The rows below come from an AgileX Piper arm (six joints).
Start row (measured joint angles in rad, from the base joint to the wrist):
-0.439, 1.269, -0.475, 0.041, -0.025, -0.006
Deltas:
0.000, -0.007, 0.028, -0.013, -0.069, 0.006
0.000, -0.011, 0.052, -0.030, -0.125, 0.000
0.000, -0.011, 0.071, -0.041, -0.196, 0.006
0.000, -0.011, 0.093, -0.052, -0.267, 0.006
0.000, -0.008, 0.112, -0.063, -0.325, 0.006
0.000, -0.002, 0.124, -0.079, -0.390, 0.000
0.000, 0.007, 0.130, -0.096, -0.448, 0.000
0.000, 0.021, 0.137, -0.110, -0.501, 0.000
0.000, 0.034, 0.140, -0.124, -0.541, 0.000
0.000, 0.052, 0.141, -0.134, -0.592, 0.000
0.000, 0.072, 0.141, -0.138, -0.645, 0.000
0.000, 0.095, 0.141, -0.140, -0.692, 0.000
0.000, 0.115, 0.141, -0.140, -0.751, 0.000
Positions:
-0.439, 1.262, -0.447, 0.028, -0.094, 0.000
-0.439, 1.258, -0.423, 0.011, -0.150, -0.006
-0.439, 1.258, -0.404, 0.000, -0.221, 0.000
-0.439, 1.258, -0.382, -0.011, -0.292, 0.000
-0.439, 1.261, -0.363, -0.022, -0.350, 0.000
-0.439, 1.267, -0.351, -0.038, -0.415, -0.006
-0.439, 1.276, -0.345, -0.055, -0.473, -0.006
-0.439, 1.290, -0.338, -0.069, -0.526, -0.006
-0.439, 1.303, -0.335, -0.083, -0.566, -0.006
-0.439, 1.321, -0.334, -0.093, -0.617, -0.006
-0.439, 1.341, -0.334, -0.097, -0.670, -0.006
-0.439, 1.364, -0.334, -0.099, -0.717, -0.006
-0.439, 1.384, -0.334, -0.099, -0.776, -0.006

